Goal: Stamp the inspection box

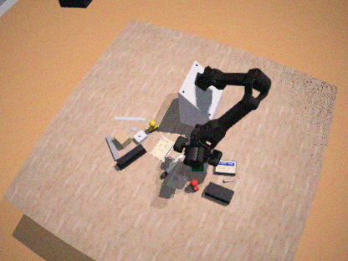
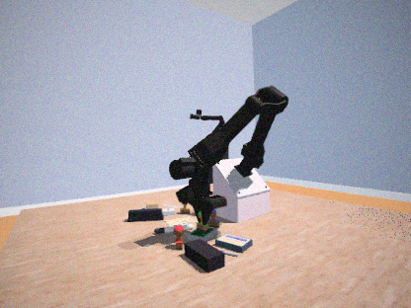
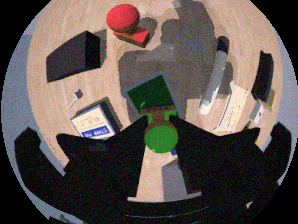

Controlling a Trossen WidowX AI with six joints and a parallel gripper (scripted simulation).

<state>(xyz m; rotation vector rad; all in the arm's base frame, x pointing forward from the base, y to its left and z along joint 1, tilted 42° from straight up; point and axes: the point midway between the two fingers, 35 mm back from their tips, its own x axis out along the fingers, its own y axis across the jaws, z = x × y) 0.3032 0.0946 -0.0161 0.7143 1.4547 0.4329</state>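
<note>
My gripper tip is 40 mm above the green ink pad. From my gripper tip the other things lie so: blue stamp (80 mm behind, 30 mm to the right, 20 mm below); then red-knobbed stamp (110 mm ahead, 10 mm to the left, 20 mm below); then green-knobbed PASS stamp (right at my gripper tip).
</note>
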